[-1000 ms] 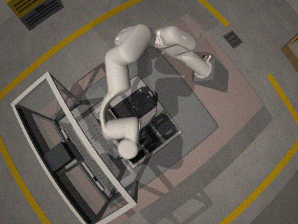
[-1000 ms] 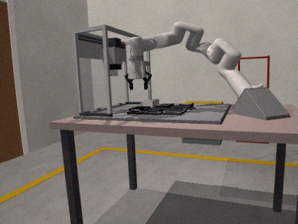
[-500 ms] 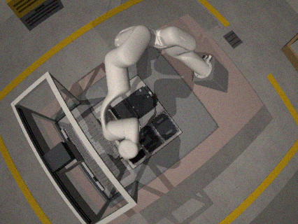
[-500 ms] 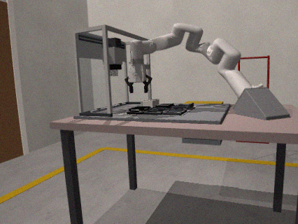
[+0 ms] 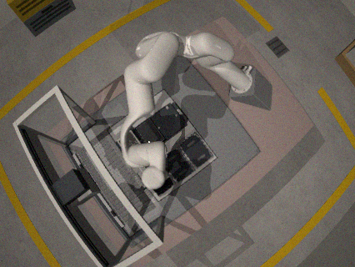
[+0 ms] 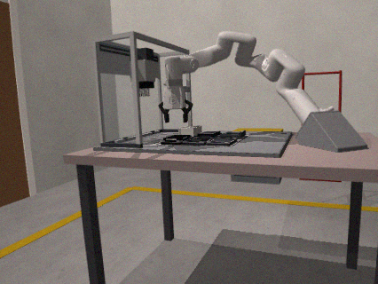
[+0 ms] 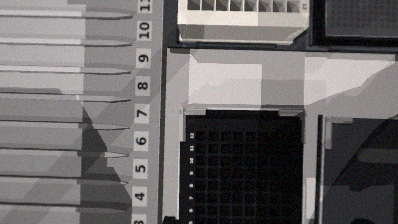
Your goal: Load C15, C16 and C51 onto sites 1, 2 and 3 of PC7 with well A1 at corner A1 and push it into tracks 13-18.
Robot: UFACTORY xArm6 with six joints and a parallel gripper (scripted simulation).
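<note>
Now: hand 80 mm above the black 96-well plate. Also, from my hand: plate carrier PC7: 150 mm behind, 150 mm to the right, 80 mm below; then pale well plate: 40 mm behind, 180 mm to the right, 70 mm below; then A1 mark: 160 mm behind, 10 mm to the right, 90 mm below.
</note>
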